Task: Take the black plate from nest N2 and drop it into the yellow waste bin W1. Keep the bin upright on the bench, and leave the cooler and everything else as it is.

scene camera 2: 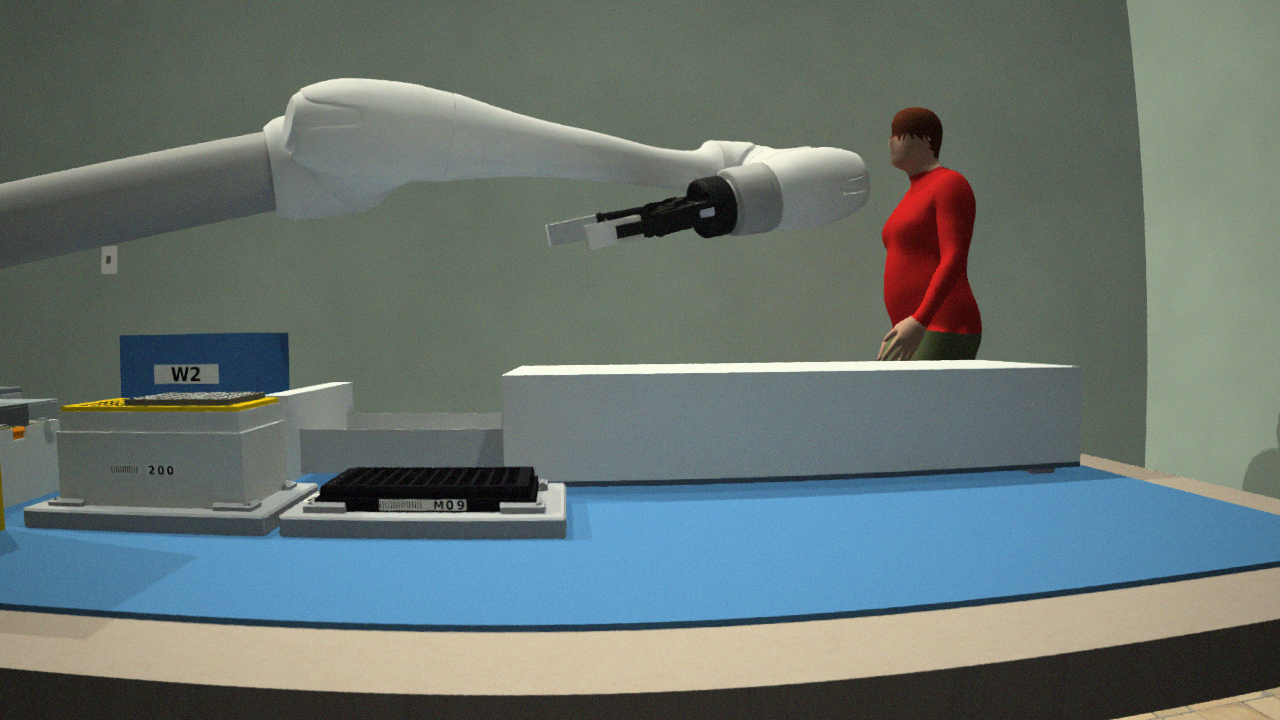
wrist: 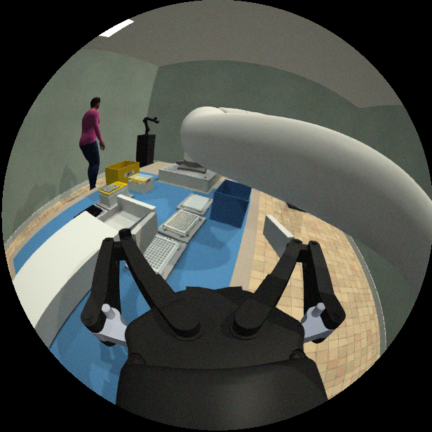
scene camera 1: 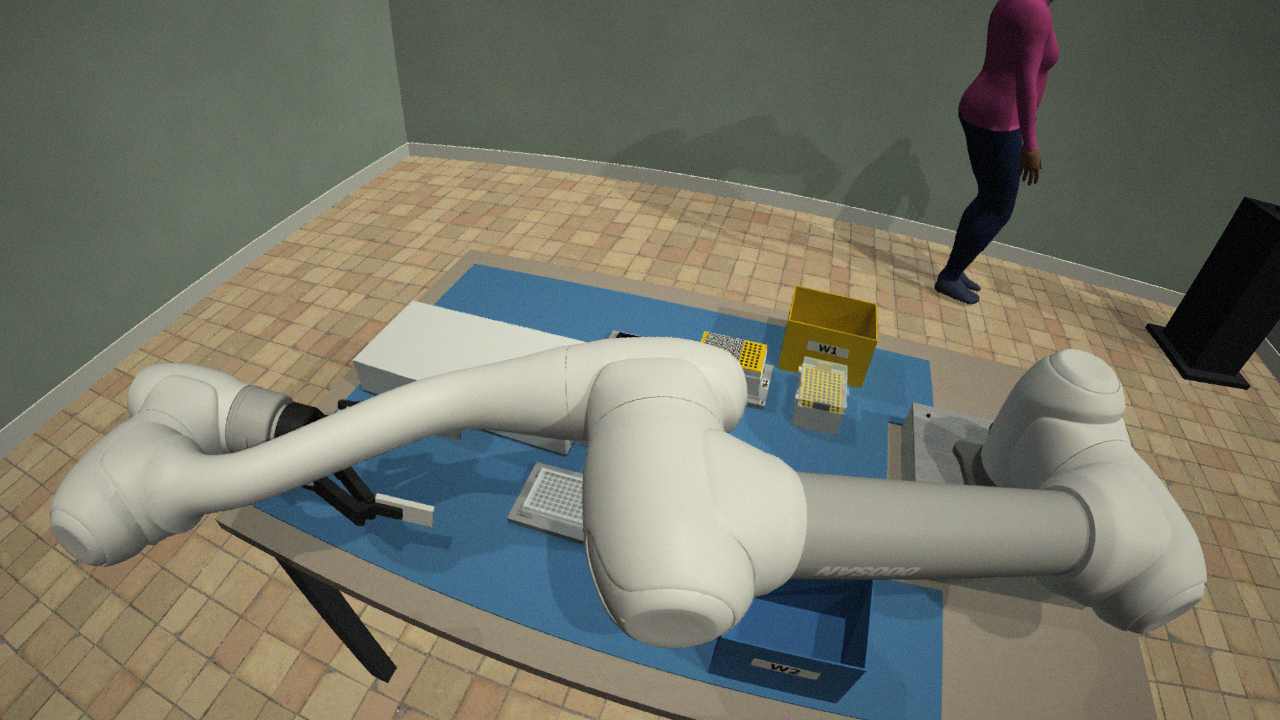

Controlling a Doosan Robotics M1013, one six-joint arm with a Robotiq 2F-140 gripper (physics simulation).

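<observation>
The black plate, labelled M09, lies flat on a pale nest; in scene view 1 the arm hides most of it. No N2 marking is legible. The yellow waste bin W1 stands upright at the far side of the bench. My gripper is open and empty, its pale finger pads wide apart. It is high above the bench, well away from the black plate and the bin, and points roughly sideways.
A yellow-topped tip box stands beside the black plate's nest. A small pale box is beside W1. A long white block, pale plates and blue bin W2 stand on the bench. Two people stand beyond it.
</observation>
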